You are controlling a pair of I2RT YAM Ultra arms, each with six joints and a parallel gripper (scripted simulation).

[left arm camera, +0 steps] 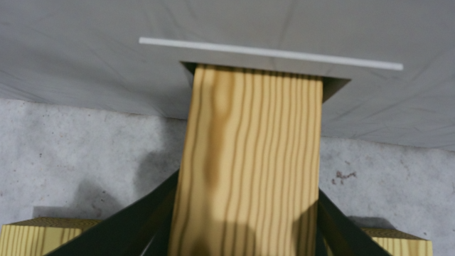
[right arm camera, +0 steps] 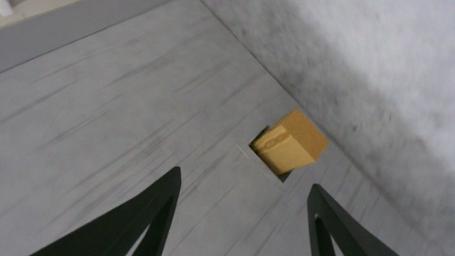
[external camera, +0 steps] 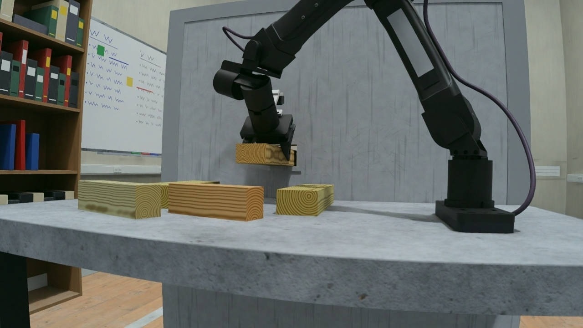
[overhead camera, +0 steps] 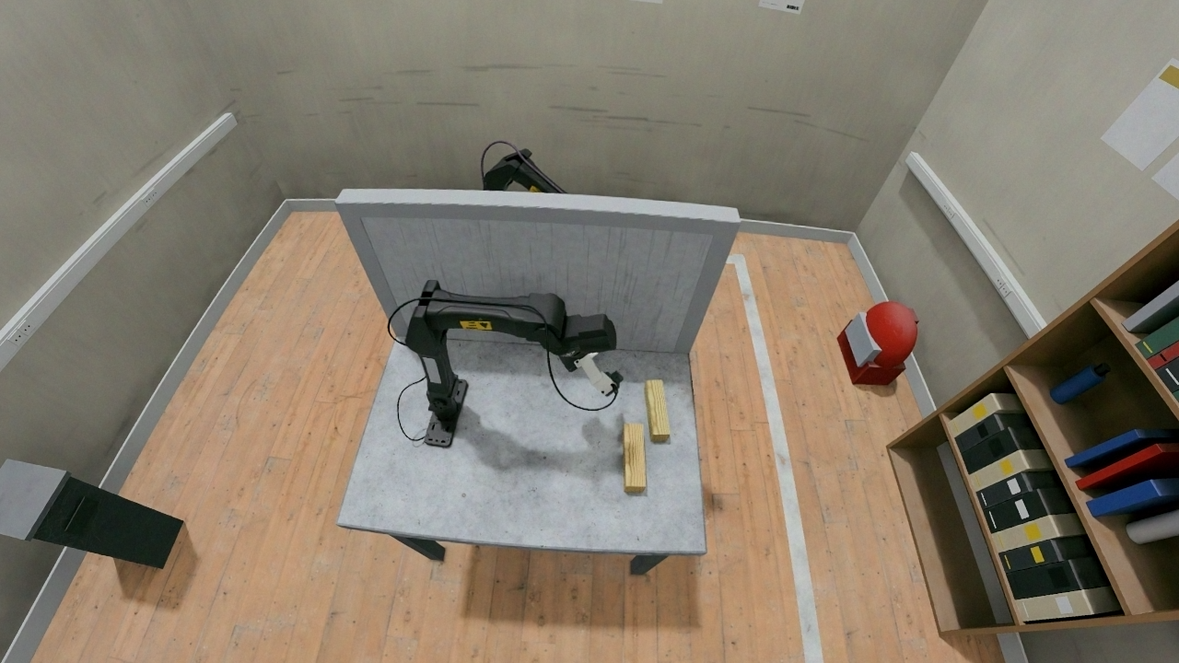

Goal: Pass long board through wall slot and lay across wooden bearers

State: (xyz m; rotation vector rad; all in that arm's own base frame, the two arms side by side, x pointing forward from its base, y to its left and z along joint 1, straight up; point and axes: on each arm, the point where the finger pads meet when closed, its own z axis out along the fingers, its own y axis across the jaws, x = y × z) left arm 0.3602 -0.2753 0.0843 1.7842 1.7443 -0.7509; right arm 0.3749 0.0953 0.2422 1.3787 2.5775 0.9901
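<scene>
My left gripper is now 1 cm to the left of the long board.
</scene>
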